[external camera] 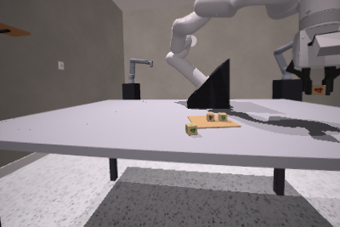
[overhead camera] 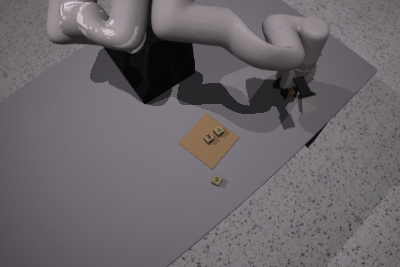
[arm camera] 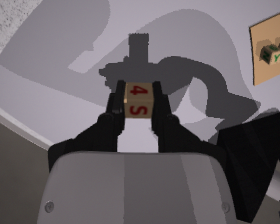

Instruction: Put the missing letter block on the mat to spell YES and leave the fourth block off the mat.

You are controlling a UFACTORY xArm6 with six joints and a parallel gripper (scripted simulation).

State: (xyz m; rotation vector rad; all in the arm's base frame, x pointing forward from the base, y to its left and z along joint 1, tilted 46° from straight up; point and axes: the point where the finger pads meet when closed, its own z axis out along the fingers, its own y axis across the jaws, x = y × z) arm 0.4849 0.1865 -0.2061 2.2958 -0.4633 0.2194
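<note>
Right now the mat is 27 cm to the right of my hand, 12 cm below it and 6 cm behind it.
</note>
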